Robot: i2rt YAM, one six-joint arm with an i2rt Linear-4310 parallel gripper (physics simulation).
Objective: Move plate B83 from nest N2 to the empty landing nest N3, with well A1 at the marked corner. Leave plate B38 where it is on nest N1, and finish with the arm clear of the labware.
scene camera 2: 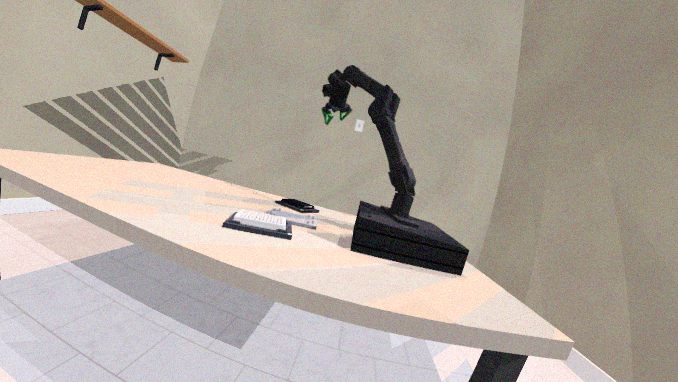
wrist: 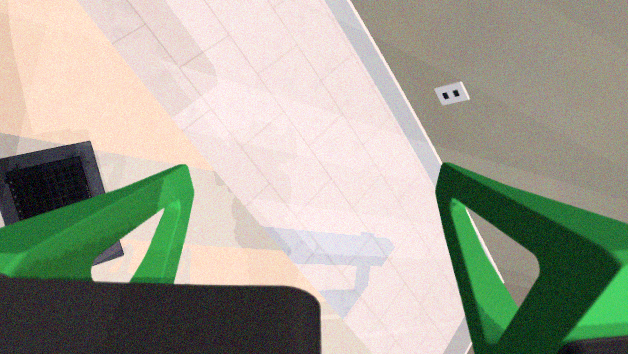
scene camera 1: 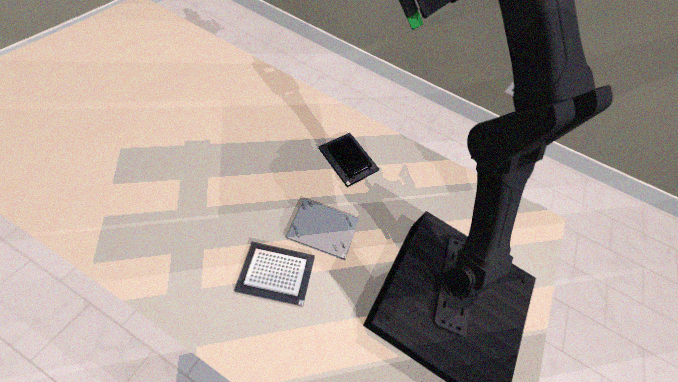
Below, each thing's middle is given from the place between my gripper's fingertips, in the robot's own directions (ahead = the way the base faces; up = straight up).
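I see the grey plate with pegs (scene camera 1: 325,229), and from my hand it is a long way to the left, slightly ahead, and well below.
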